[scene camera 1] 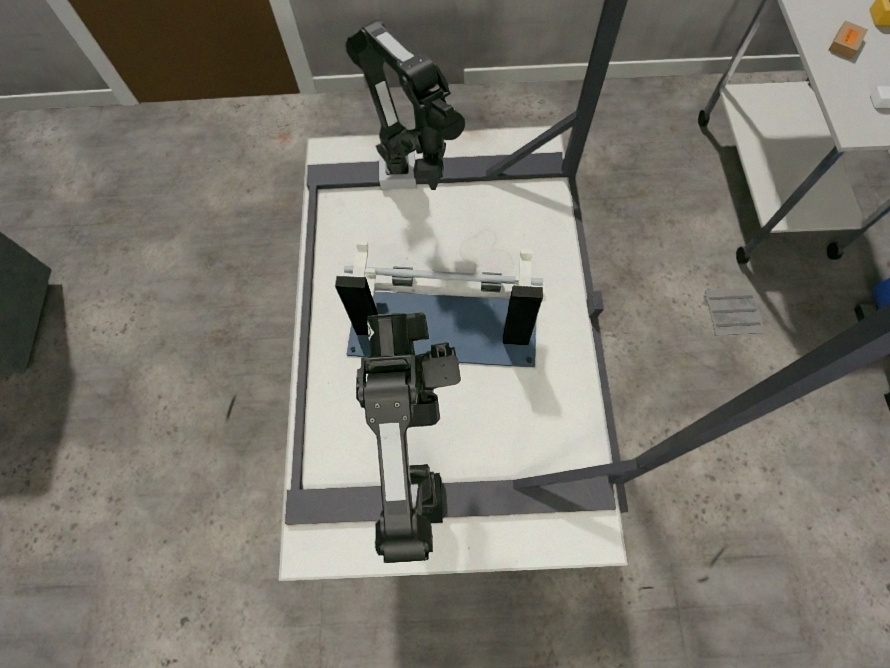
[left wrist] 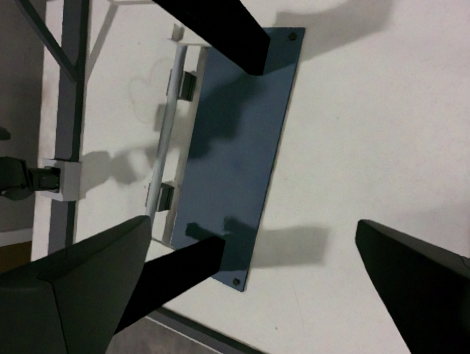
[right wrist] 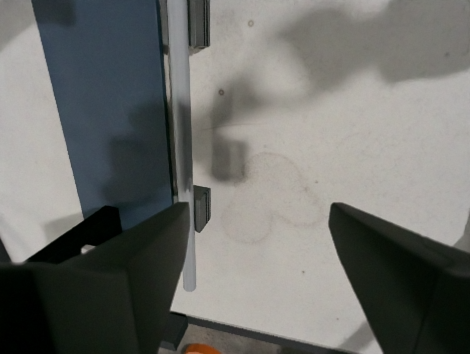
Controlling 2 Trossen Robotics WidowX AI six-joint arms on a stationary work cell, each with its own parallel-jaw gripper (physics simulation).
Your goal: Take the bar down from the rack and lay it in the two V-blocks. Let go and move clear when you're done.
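Frame: origin at the left arm's base, x ahead, y left, z up, level; millimetres.
Seen in the pictures: left gripper, between the fingertips: (left wrist: pixel 253 228); right gripper, between the fingertips: (scene camera 1: pixel 434 183) (left wrist: pixel 8 133) (right wrist: pixel 259 213); right arm's base, origin of its link: (scene camera 1: pixel 397 165) (left wrist: pixel 52 179).
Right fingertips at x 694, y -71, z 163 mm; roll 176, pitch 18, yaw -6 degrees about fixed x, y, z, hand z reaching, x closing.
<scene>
Offsets run from my right fingertips to a thing's top centre. "*": to the spot under its first point. Level surfaces: height alone.
The light grey bar {dx -140, dy -8, dz -188 mm} (scene camera 1: pixel 465 276) (left wrist: pixel 171 115) (right wrist: pixel 183 145) lies level across the pale arms of the rack {* dx -330, dy -181, dz -46 mm} (scene camera 1: pixel 523 314) (left wrist: pixel 240 42), above two dark V-blocks, one {dx -157, dy -132, dz -198 mm} (scene camera 1: pixel 491 286) (left wrist: pixel 188 86) at the picture's right in the scene view, the other {dx -126, dy +97, dz -198 mm} (scene camera 1: pixel 402 280) (left wrist: pixel 165 197) at its left. In the right wrist view the bar passes beside a V-block {* dx -137, dy -125, dz -207 mm} (right wrist: pixel 202 207). My right gripper (scene camera 1: pixel 433 185) (right wrist: pixel 259 213) is open and empty, back from the bar near its arm's base. My left gripper (left wrist: pixel 253 228) is open and empty, high over the plate side; its fingertips are hidden in the scene view.
A blue base plate {dz -228 mm} (scene camera 1: pixel 460 337) (left wrist: pixel 230 125) (right wrist: pixel 110 75) lies under the rack. Another black rack post {* dx -284, dy +189, dz -14 mm} (scene camera 1: pixel 353 298) (left wrist: pixel 180 280) stands close to my left gripper. Dark frame beams (scene camera 1: pixel 474 499) border the white table {dz -236 mm} (scene camera 1: pixel 460 550), with uprights along the picture's right.
</scene>
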